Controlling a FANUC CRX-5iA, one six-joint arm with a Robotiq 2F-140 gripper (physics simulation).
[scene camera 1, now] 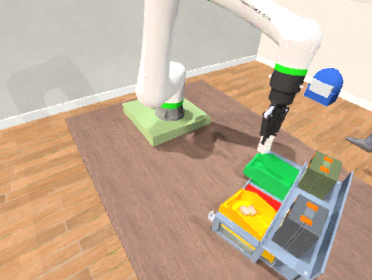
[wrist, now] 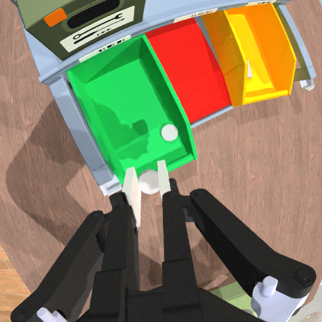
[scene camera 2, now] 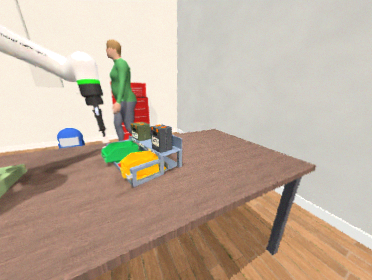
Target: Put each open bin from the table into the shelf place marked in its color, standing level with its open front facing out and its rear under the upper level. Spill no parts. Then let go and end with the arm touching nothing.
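Frame: origin at the arm's base, x left, y up, z ahead, level; millimetres.
Seen in the pictures: gripper, fingertip midpoint: [scene camera 1: 263,150] [scene camera 2: 106,141]; arm's base, origin of the base link: [scene camera 1: 169,113].
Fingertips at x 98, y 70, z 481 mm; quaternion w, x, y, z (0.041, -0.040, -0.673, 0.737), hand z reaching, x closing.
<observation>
Pixels of each thing's middle, then the offset from my fingertips to it. "spot": a spot on its surface instead.
- green bin, body centre: [scene camera 1: 271,172] [scene camera 2: 120,150] dx -2, dy -64, dz +63 mm
- pale part, body centre: [scene camera 1: 244,210] dx -190, dy -89, dz +103 mm
- blue-grey shelf, surface spot: [scene camera 1: 237,237] spot: dx -265, dy -110, dz +148 mm
- olive case, body centre: [scene camera 1: 319,174] [scene camera 2: 140,130] dx +25, dy +34, dz +192 mm
- dark grey case, body centre: [scene camera 1: 298,225] [scene camera 2: 161,137] dx -198, dy +47, dz +248 mm
My gripper [scene camera 1: 264,147] [scene camera 2: 104,135] [wrist: 148,175] points down by the green bin's outer end. Its pale fingertips are shut on a white round part [wrist: 149,181], seen between them in the wrist view. The green bin [scene camera 1: 272,175] [scene camera 2: 120,151] [wrist: 127,100] sits in the shelf's end place, open front facing out, with another white round part [wrist: 169,132] inside. The yellow bin [scene camera 1: 250,214] [scene camera 2: 140,164] [wrist: 270,55] is at the other end, holding a pale part [scene camera 1: 247,210] [wrist: 249,69]; whether it is level is unclear. The red place [scene camera 1: 264,196] [wrist: 190,70] between them holds no bin.
The blue-grey shelf [scene camera 1: 237,237] [wrist: 82,135] carries an olive case [scene camera 1: 320,175] [scene camera 2: 140,131] [wrist: 90,25] and a dark grey case [scene camera 1: 301,225] [scene camera 2: 161,139] on its upper level. The shelf's side rails end in small pale tips. The robot's green base [scene camera 1: 150,127] stands across the table.
</observation>
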